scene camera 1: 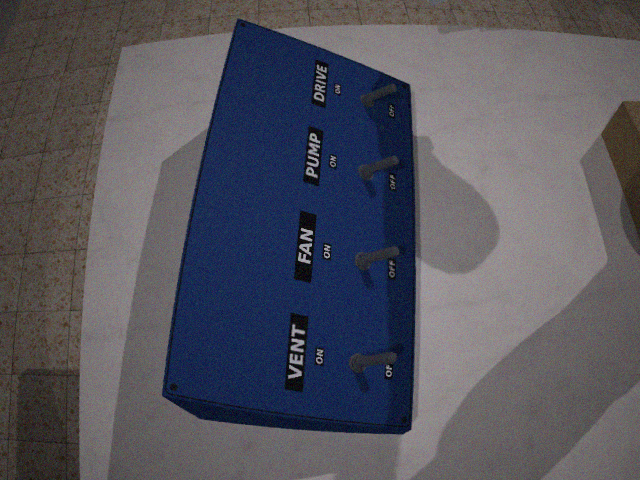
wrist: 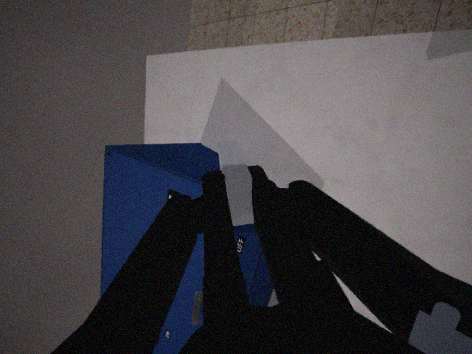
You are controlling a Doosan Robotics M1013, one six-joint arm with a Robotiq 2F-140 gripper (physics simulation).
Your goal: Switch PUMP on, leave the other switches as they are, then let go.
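Frame: origin at the arm's base, x ahead, y left, z up, level; metres.
Seen in the pictures: gripper, fingertip midpoint: [wrist: 228, 158].
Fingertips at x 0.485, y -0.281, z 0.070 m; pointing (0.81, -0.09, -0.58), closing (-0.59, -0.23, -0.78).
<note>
A point is followed by its place in that frame.
The blue switch panel [scene camera 1: 258, 206] {x 0.717, y 0.060, z 0.042 m} [wrist: 135, 225] {x 0.705, y -0.104, z 0.043 m} carries DRIVE, PUMP, FAN and VENT switches. The PUMP lever [scene camera 1: 379, 167] {x 0.577, y -0.012, z 0.006 m} leans to its OFF side. The DRIVE lever [scene camera 1: 378, 95] {x 0.567, y -0.131, z 0.004 m}, FAN lever [scene camera 1: 377, 257] {x 0.588, y 0.107, z 0.007 m} and VENT lever [scene camera 1: 373, 360] {x 0.599, y 0.224, z 0.009 m} lean to OFF too. My gripper [wrist: 228, 158] {x 0.485, y -0.281, z 0.070 m} is shut with nothing held; its light grey pads meet over the panel's edge, near an OFF label [wrist: 240, 244] {x 0.544, y -0.136, z -0.033 m}. A grey lever [wrist: 196, 307] {x 0.574, y -0.022, z 0.005 m} shows left of the fingers; which one, I cannot tell. The gripper does not show in the scene view.
The panel stands on a white table [scene camera 1: 516, 87] {x 0.294, y -0.263, z -0.108 m} [wrist: 350, 125] {x 0.473, y -0.315, z -0.108 m}. A tan block [scene camera 1: 628, 149] {x 0.142, y -0.099, z -0.052 m} is at the right edge of the scene view. Shadows fall on the table and on the panel's OFF side. Tiled floor [scene camera 1: 46, 206] [wrist: 280, 20] lies beyond the table edge.
</note>
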